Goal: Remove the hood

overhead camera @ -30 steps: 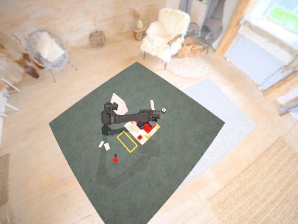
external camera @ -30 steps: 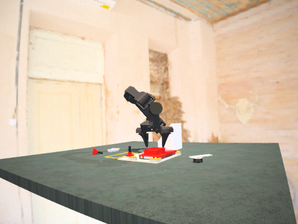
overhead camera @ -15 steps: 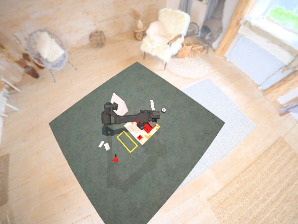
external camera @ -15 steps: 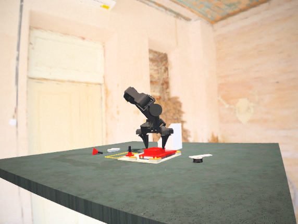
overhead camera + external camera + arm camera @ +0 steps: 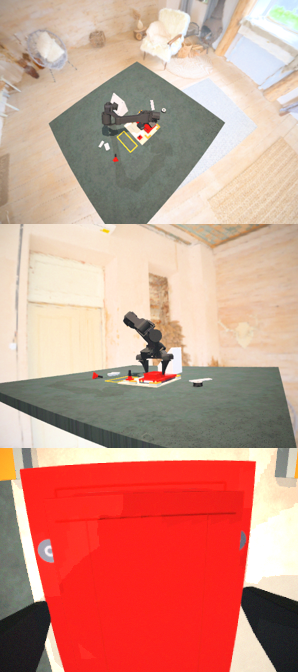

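Right now the red hood is right at my gripper tip. Round my gripper tip: black wheel 22 cm to the left, 4 cm ahead, 3 cm below; white strip 20 cm to the left, 9 cm behind, 4 cm below.
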